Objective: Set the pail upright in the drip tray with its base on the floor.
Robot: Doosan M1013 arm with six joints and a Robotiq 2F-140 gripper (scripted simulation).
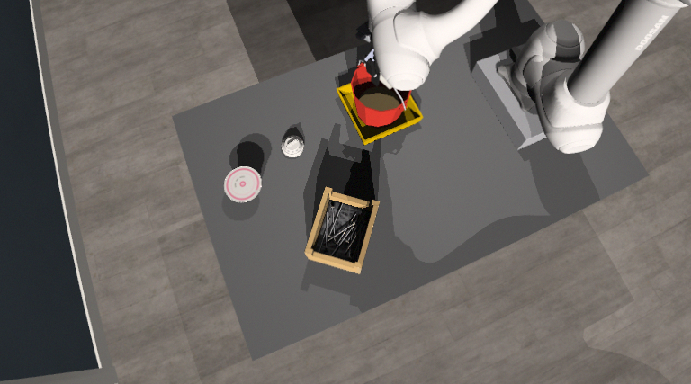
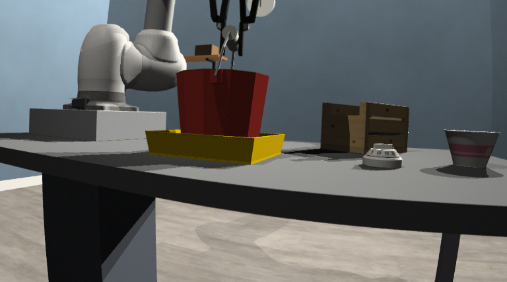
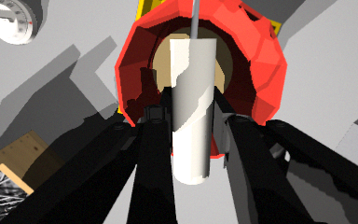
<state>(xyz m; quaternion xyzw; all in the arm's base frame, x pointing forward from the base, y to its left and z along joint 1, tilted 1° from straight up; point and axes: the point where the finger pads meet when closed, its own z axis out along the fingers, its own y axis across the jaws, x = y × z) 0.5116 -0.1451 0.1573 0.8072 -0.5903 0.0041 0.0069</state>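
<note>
Right now the wire handle is 3 cm below my hand. Also, from my hand: red pail (1 cm behind, 10 cm below); yellow drip tray (1 cm behind, 23 cm below).
</note>
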